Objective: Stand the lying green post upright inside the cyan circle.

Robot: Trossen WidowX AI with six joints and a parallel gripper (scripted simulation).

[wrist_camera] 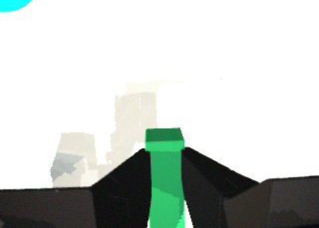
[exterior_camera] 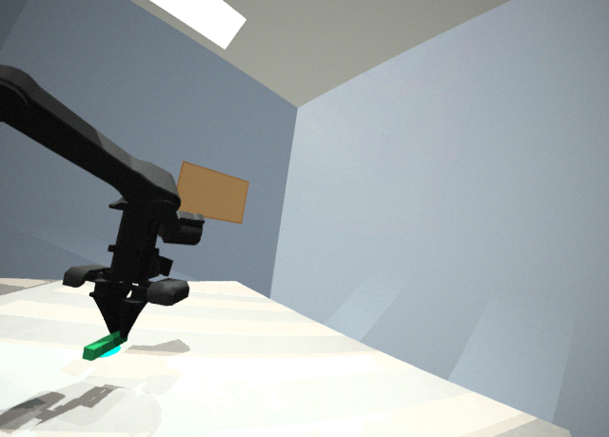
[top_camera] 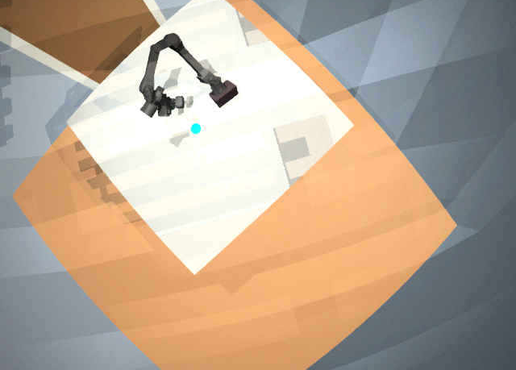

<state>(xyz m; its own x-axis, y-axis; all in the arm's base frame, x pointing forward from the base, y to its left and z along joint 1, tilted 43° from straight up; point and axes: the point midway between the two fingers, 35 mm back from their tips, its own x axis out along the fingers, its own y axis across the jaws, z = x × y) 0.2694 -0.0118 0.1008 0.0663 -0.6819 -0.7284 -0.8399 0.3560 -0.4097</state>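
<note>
The cyan circle is 40 mm behind my gripper tip, 150 mm to the left of it and 90 mm below it. Round my gripper tip: green post 10 mm behind, 20 mm to the right.
</note>
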